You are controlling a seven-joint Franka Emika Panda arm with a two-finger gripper.
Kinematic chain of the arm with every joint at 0, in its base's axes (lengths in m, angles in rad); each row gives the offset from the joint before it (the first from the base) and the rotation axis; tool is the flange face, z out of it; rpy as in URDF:
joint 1: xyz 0 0 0.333 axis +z
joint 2: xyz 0 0 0 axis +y
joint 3: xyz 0 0 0.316 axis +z
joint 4: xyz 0.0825 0 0 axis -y
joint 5: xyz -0.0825 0 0.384 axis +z
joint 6: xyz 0 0 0 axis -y
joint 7: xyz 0.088 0 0 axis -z
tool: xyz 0 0 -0.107 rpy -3.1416 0 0
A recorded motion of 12 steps. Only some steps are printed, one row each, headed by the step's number.
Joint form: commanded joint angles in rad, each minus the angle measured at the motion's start. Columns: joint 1, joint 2, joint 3, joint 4, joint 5, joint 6, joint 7.
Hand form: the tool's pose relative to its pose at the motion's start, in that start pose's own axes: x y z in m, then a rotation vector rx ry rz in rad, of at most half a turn. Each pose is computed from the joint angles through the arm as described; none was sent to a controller.
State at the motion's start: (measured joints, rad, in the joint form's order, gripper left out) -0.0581 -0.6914 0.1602 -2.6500 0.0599 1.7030 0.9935
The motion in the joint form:
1: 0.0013 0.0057 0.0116 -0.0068 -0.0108 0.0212 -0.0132
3: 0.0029 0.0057 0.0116 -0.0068 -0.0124 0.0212 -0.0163
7: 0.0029 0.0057 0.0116 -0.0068 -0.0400 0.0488 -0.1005
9: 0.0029 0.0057 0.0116 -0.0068 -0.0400 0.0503 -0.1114
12: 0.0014 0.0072 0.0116 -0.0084 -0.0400 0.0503 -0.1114
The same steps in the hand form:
1: -0.0009 -0.0037 0.0032 -0.0039 0.0213 -0.0229
3: -0.0012 -0.0038 0.0032 -0.0049 0.0230 -0.0278
7: 0.0024 -0.0050 0.0006 0.0006 0.0610 -0.1167
9: 0.0025 -0.0051 0.0004 0.0015 0.0619 -0.1277
12: 0.0030 -0.0050 0.0016 -0.0008 0.0596 -0.1263

